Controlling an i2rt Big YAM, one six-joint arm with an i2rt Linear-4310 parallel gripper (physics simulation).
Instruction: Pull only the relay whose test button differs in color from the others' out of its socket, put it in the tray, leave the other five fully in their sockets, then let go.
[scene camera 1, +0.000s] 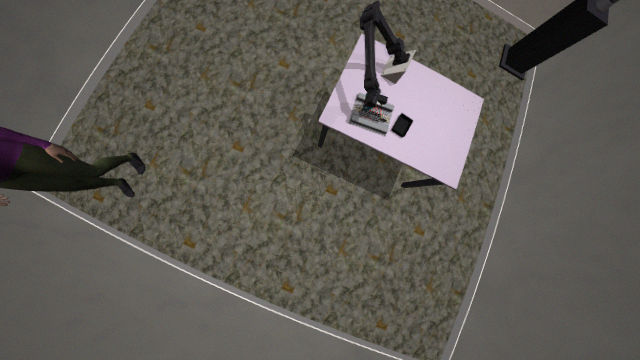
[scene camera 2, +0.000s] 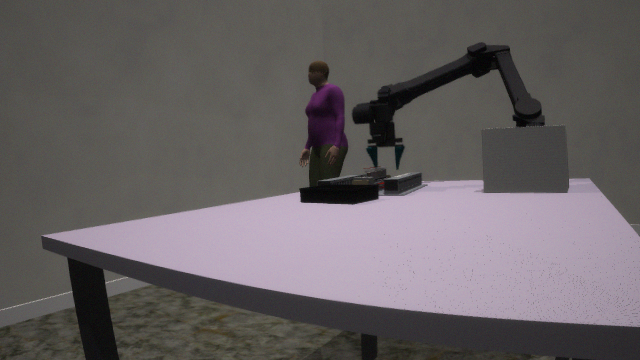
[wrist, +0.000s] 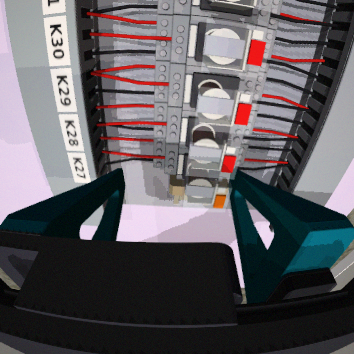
In view: my gripper (wrist: 176, 176), a relay (wrist: 224, 103), a relay (wrist: 222, 46), a relay (wrist: 215, 154) and a socket panel (wrist: 144, 184).
